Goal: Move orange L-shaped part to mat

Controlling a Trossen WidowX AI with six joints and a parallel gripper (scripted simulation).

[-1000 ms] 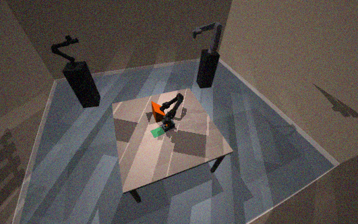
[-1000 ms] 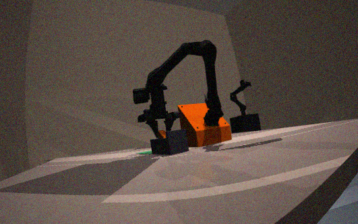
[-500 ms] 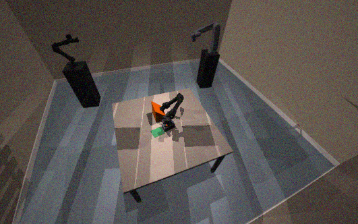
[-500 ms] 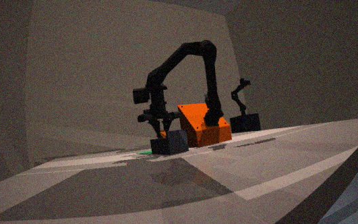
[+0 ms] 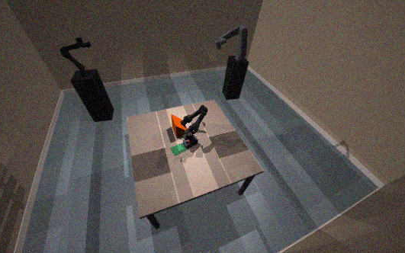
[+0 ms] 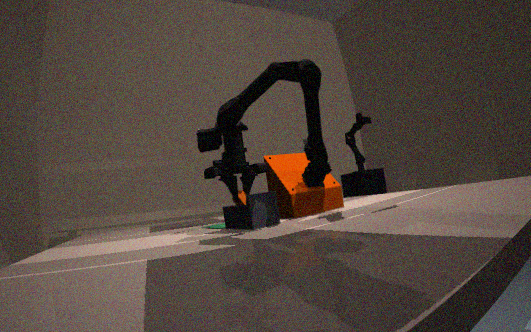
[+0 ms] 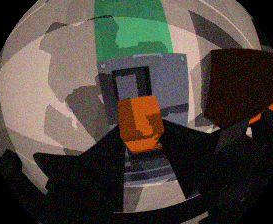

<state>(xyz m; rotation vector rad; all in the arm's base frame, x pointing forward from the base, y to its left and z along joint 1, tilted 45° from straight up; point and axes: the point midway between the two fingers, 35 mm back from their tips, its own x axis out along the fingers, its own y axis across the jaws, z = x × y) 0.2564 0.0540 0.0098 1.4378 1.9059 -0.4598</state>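
Now: the green mat 140 mm to the right of my gripper tip, 90 mm below it and 30 mm ahead of it. From my gripper tip the other things lie so: orange L-shaped part 30 mm to the left, 30 mm below, 30 mm behind.
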